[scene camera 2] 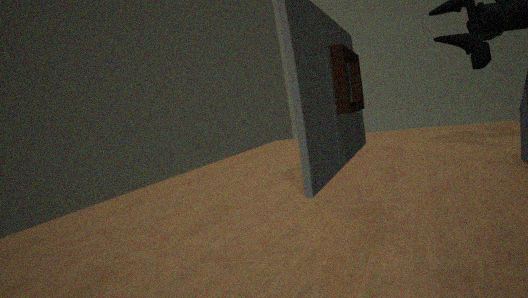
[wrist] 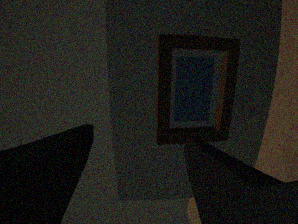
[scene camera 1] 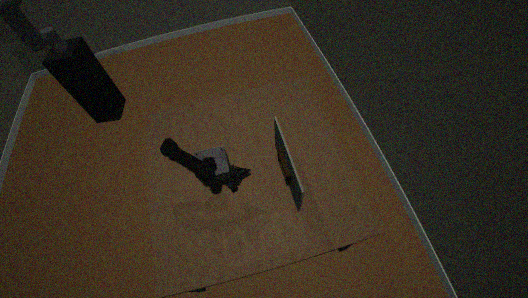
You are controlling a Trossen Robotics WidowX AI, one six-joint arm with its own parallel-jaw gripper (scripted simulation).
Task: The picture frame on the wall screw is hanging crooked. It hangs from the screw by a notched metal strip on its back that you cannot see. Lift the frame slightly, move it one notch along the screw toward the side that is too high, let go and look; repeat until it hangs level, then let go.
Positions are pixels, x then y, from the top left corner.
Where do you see a dark brown picture frame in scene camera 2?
347,80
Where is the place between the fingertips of my gripper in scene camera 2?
At 431,26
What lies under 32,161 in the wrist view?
My gripper.
